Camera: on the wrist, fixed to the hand. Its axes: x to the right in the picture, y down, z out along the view.
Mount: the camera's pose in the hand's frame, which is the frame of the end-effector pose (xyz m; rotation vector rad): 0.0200 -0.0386 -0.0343 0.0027 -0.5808 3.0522
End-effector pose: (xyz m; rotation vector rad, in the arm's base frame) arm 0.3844 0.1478 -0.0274 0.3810 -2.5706 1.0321
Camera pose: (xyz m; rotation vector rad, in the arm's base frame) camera 0.3878 0.1426 0.0276 1.9609 0.4293 -0.3610
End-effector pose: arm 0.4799 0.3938 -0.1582 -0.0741 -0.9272 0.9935
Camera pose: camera 0.5345 0.3981 -0.1499 0.8042 0.2847 -1.8675
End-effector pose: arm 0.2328 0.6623 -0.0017 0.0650 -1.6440 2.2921
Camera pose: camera 0.2298 0.7099 0.0265 0.8602 0.1274 -0.3458
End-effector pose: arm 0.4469 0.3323 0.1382 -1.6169 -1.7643 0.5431
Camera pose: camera 0.4444 0.3417 0.1927 1.6686 -1.4022 -1.1832
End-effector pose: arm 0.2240 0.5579 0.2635 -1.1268 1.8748 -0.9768
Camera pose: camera 0.2013 0.5350 0.3085 1.5314 0.8993 1.0391
